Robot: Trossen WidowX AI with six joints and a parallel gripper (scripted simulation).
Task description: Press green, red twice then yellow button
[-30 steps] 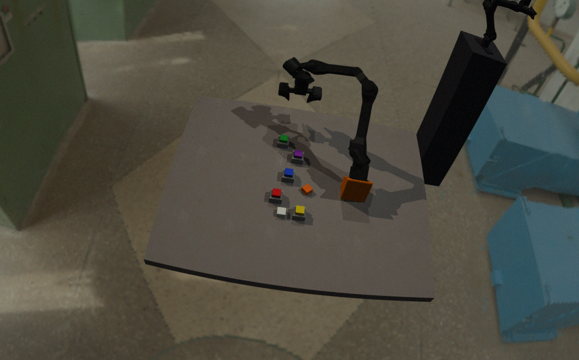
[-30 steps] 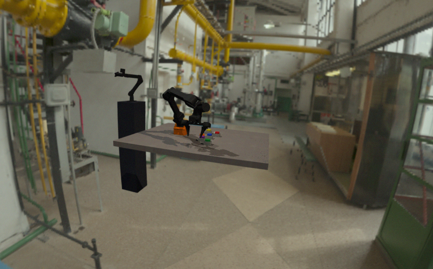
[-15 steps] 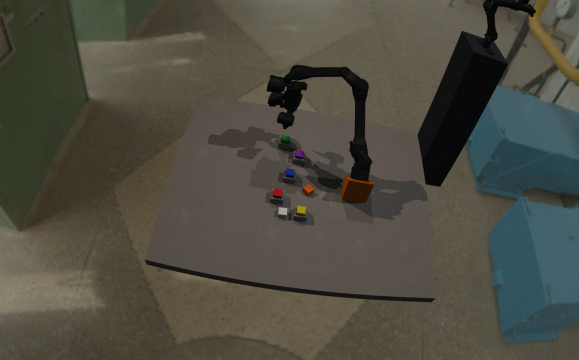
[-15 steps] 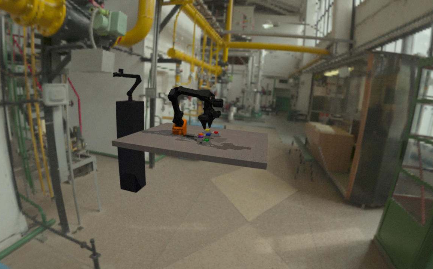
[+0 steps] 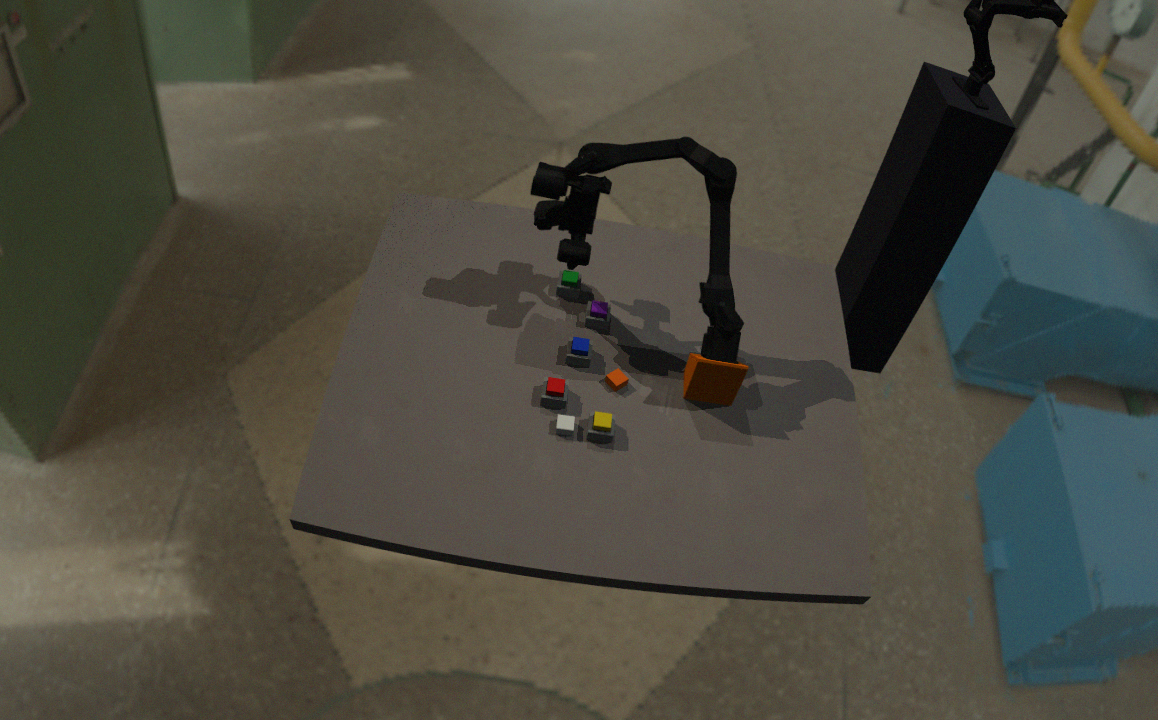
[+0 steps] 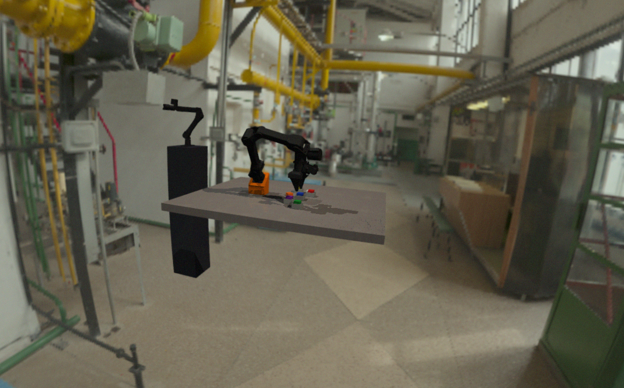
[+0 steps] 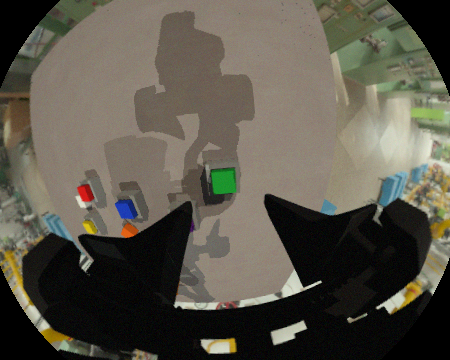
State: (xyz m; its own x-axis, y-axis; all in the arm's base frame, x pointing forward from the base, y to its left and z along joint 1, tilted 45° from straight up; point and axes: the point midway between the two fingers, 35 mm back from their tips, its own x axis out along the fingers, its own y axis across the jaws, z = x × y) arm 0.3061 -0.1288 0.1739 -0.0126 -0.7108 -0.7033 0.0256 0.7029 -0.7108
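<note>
The green button is 60 mm below my gripper tip. Also, from my gripper tip: orange block (120 mm behind, 230 mm to the left, 80 mm below); then blue button (40 mm behind, 180 mm to the left, 60 mm below); then purple button (70 mm behind, 80 mm to the left, 60 mm below).
</note>
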